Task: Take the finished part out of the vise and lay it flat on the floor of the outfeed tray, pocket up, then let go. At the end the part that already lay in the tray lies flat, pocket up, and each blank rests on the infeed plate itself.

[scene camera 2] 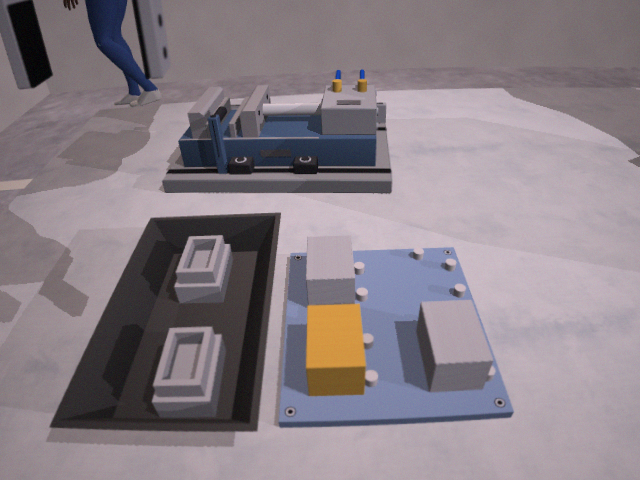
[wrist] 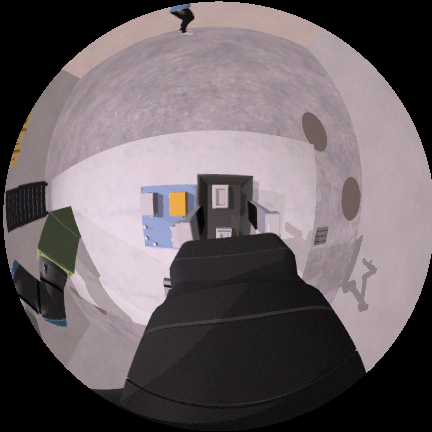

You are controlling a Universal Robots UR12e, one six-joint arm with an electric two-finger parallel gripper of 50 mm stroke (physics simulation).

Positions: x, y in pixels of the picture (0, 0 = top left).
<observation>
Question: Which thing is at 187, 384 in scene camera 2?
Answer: A finished part.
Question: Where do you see a grey blank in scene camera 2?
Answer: At 456, 357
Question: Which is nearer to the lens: the orange blank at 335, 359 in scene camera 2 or the finished part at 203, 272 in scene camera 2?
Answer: The orange blank.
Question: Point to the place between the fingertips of the gripper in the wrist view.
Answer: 225, 212
</observation>
